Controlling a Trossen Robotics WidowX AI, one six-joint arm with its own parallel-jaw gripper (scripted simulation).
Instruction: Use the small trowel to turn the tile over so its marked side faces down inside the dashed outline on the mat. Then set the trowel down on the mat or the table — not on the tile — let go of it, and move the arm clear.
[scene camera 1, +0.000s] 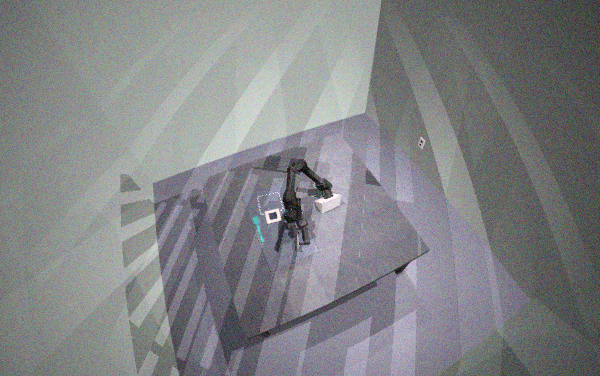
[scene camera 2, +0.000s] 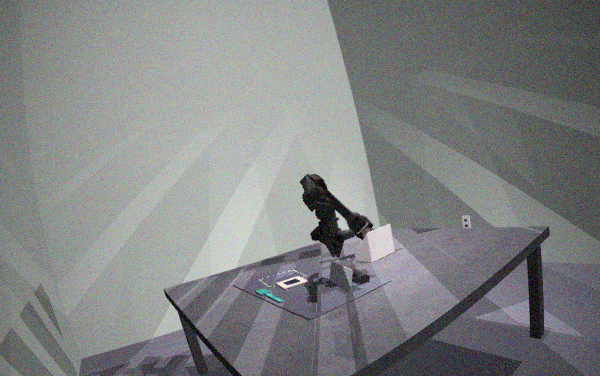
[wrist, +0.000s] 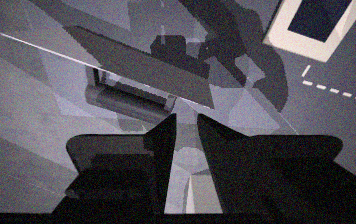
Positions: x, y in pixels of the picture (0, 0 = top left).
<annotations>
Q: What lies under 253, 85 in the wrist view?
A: A dark mat.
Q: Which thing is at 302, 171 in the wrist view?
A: The gripper.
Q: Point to a dark mat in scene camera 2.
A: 319, 295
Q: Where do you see the gripper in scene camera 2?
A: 336, 257
</annotations>
